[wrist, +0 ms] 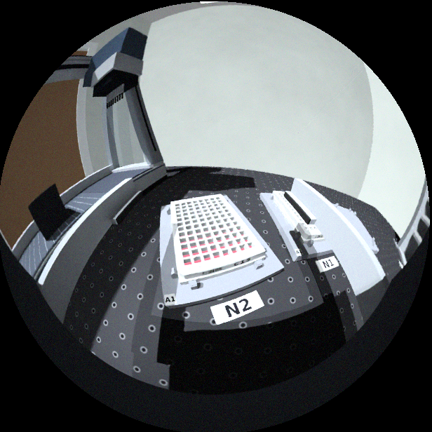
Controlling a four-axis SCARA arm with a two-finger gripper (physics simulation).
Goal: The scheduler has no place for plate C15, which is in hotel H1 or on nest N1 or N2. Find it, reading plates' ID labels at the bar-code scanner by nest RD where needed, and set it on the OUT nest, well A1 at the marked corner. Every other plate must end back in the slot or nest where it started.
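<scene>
A white well plate (215, 232) sits on the N2 nest (167, 250), in the middle of the wrist view. Some of its near wells show red. Its front label begins with C1; the last character is not clear. The nest's A1 mark is at its near left corner. My gripper (213, 181) is open, with one finger at each side of the view, wide apart; the plate shows between them and is not gripped. Another white plate (311, 231) on the N1 nest (286, 240) is partly hidden by the right finger. Its label is unreadable. No OUT label shows.
A grey column with a blue and white head (120, 55) stands at the back left. A grey track with a black upright panel (47, 212) runs along the left. A pale base (357, 225) shows partly beyond the right finger. A slatted white structure (404, 247) is at the right edge.
</scene>
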